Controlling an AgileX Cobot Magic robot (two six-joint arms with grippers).
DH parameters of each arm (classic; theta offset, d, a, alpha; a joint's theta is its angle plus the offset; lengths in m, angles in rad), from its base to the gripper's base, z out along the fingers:
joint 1: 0 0.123 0 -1.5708
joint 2: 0.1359 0 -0.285 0
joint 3: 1.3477 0 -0.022 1.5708
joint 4: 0 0.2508 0 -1.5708
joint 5: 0 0 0.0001 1.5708
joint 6: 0 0.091 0 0
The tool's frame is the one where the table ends.
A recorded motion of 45 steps. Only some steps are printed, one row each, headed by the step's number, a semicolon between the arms.
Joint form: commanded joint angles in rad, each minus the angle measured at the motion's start. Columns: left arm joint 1, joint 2, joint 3, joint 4, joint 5, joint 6; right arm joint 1, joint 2, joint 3, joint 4, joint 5, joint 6.
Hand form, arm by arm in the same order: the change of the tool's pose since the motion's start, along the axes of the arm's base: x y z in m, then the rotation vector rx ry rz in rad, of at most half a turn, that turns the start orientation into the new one. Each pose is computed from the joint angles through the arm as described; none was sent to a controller.
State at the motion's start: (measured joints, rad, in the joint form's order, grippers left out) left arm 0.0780 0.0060 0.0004 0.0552 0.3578 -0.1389; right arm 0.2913 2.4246 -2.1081 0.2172 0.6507 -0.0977
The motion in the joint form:
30: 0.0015 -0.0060 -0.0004 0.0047 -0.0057 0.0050; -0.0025 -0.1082 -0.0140 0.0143 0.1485 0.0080
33: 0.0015 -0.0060 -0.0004 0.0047 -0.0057 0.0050; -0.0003 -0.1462 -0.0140 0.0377 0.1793 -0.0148
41: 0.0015 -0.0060 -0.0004 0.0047 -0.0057 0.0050; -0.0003 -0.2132 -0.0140 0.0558 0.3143 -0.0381
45: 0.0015 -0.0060 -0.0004 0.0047 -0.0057 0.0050; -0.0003 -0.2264 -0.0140 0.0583 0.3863 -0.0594
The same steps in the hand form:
30: -0.0002 0.0002 0.0010 0.0104 -0.0112 0.0002; -0.0175 -0.0034 0.0544 0.0168 0.0298 0.0216
33: -0.0002 0.0002 0.0010 0.0104 -0.0112 0.0002; -0.0247 -0.0023 0.0731 0.0292 0.0211 0.0468
41: -0.0002 0.0002 0.0010 0.0104 -0.0112 0.0002; -0.0440 -0.0047 0.1007 0.0183 0.0798 0.0984
45: -0.0002 0.0002 0.0010 0.0104 -0.0112 0.0002; -0.0516 -0.0058 0.1039 -0.0043 0.1277 0.1338

